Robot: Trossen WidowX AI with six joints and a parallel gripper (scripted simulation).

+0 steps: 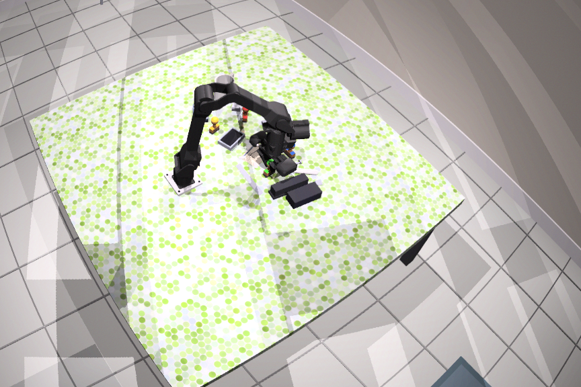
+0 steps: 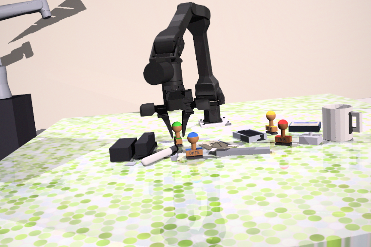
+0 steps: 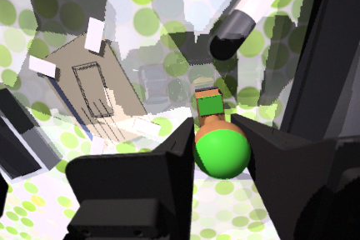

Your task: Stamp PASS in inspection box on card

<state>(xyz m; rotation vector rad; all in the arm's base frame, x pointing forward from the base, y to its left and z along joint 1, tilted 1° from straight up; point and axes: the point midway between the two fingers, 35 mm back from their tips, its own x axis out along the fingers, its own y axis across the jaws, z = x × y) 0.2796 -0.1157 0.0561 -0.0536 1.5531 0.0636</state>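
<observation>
Right now my gripper tip is right at the green-knobbed pass stamp. From my gripper tip the other things lie so: white marker 80 mm ahead, 30 mm to the right, 20 mm below; blue date stamp 120 mm ahead, 40 mm to the left, 10 mm below; beige card 100 mm to the left, 30 mm below, 10 mm ahead.
</observation>
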